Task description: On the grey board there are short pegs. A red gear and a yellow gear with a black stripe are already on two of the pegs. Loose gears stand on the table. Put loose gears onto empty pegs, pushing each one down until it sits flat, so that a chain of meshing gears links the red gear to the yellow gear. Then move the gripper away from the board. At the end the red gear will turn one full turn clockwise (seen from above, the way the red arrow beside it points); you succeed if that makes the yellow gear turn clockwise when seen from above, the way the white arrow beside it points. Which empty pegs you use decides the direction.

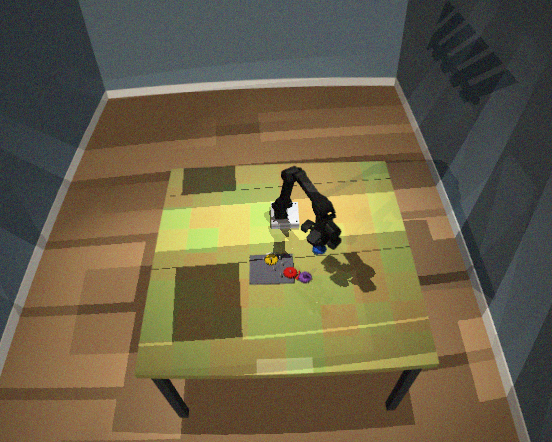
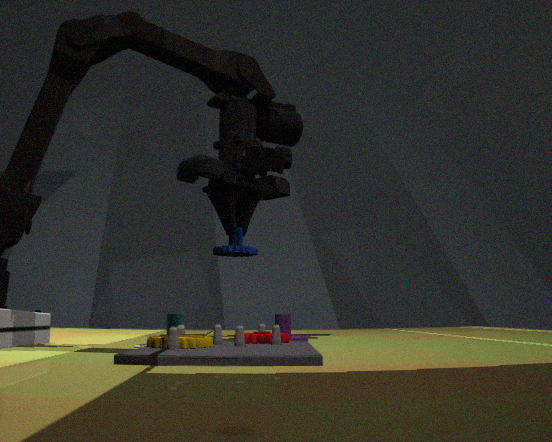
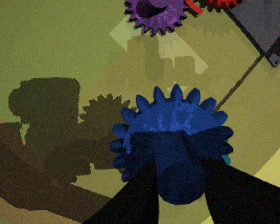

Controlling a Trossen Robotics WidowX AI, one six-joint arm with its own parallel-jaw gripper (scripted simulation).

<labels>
my gripper: holds a blue gear (image 3: 175, 133)
</labels>
